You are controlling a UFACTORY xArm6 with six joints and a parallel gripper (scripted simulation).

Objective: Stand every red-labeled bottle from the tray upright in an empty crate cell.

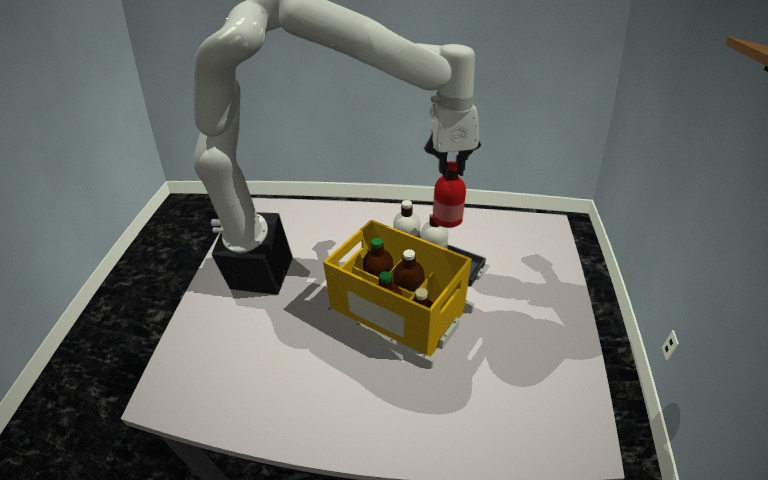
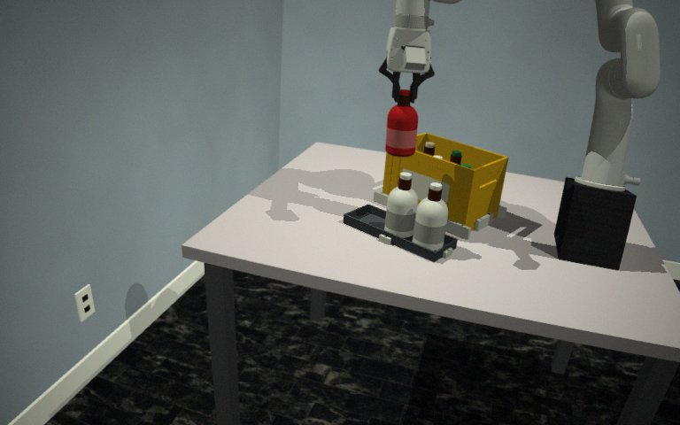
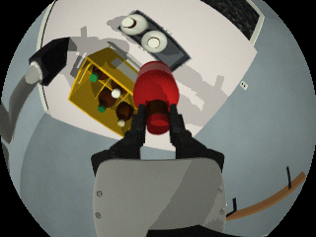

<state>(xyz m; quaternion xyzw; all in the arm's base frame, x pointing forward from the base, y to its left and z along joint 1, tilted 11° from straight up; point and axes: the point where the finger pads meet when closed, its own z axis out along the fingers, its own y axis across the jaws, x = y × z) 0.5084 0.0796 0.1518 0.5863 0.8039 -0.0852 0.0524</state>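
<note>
The red-labeled bottle is 70 mm below my hand. The rest, counted from my hand: crate 250 mm below, 140 mm to the right, 120 mm behind.
</note>
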